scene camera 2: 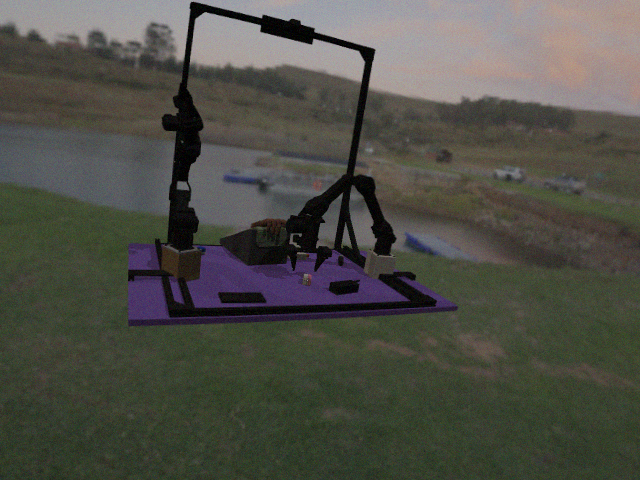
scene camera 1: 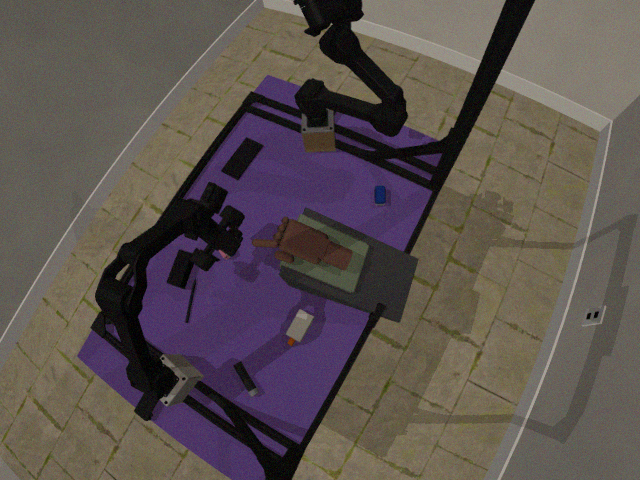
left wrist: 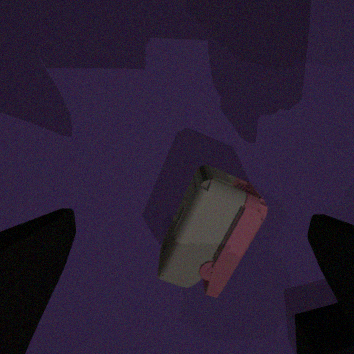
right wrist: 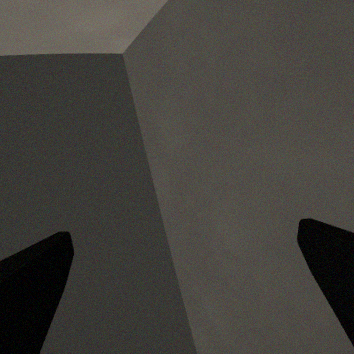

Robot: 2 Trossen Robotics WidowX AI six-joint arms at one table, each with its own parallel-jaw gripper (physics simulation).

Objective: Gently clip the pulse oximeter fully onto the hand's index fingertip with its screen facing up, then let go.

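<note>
The pulse oximeter lies on the purple mat, its whitish and pink halves side by side in the left wrist view; its screen does not show. My left gripper is open above it, the fingers apart on either side and not touching it. The brown hand rests on a green pad, its index finger extended toward the left in scene camera 1, with nothing on the fingertip. My right gripper is open and empty, raised high and facing the walls.
The pad lies on a dark wedge. A blue block, a white box with an orange part, a dark cylinder, a thin black rod and two black blocks are on the mat. A black frame surrounds them.
</note>
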